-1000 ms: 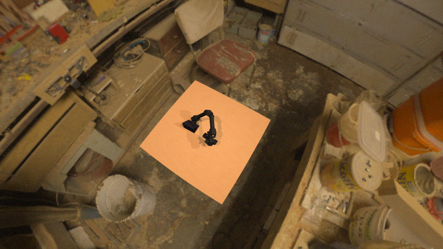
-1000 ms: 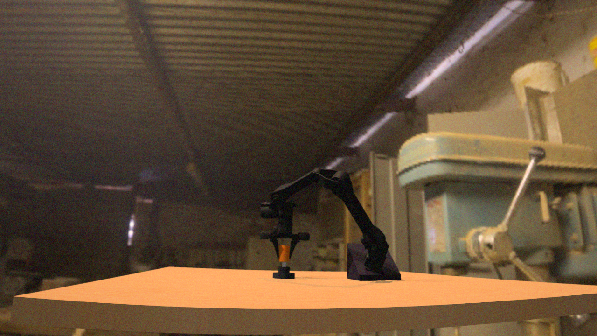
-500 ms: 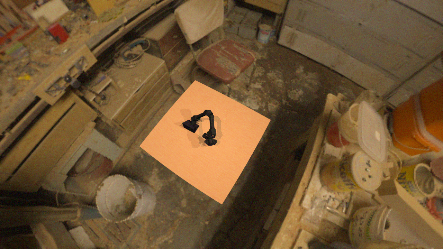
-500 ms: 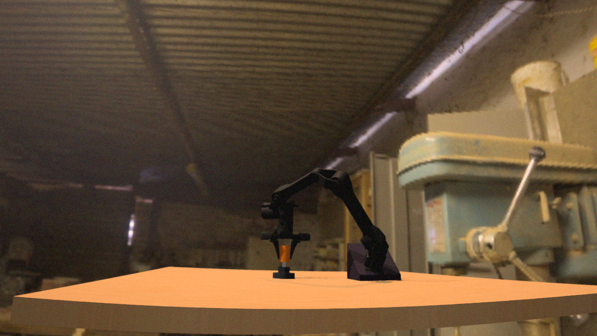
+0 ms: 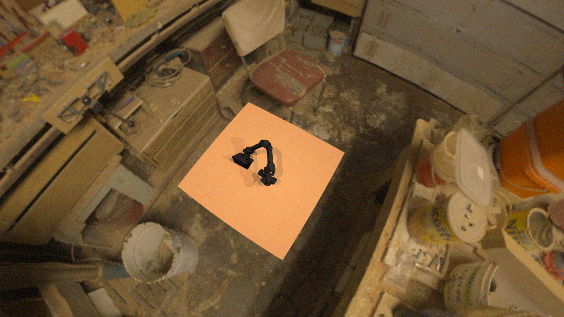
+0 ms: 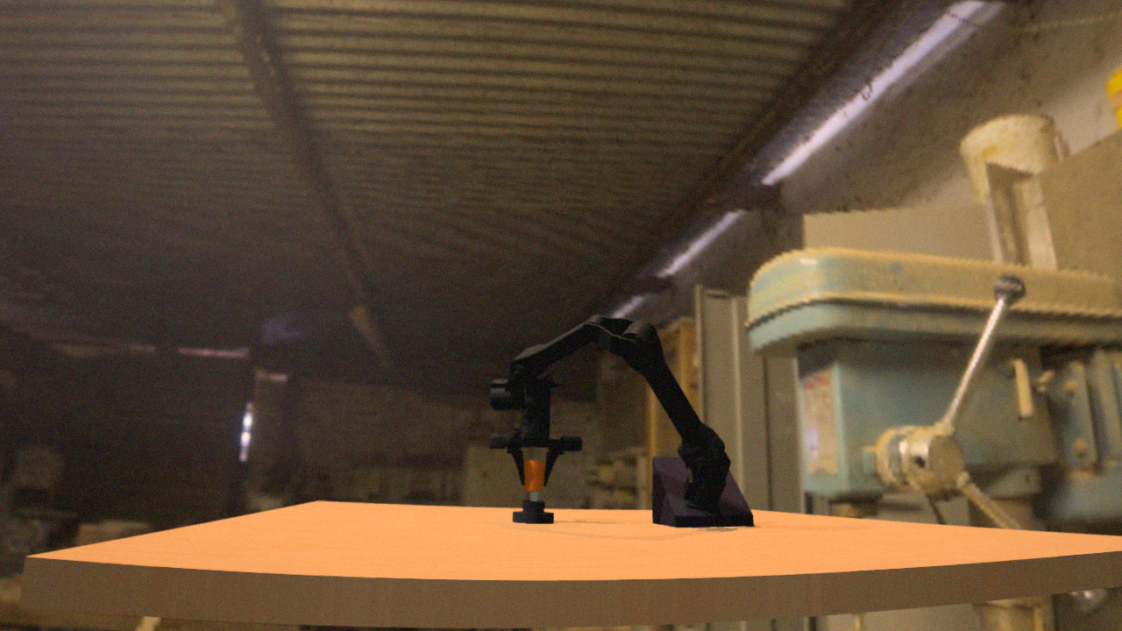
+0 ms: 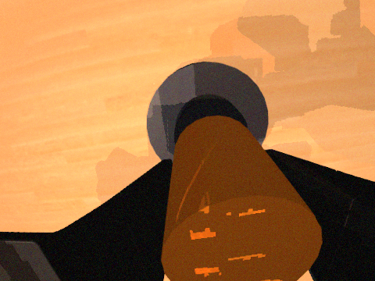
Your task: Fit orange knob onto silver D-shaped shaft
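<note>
My gripper tip is 4 cm above the round pedestal. Round my gripper tip: orange knob 3 cm above.
</note>
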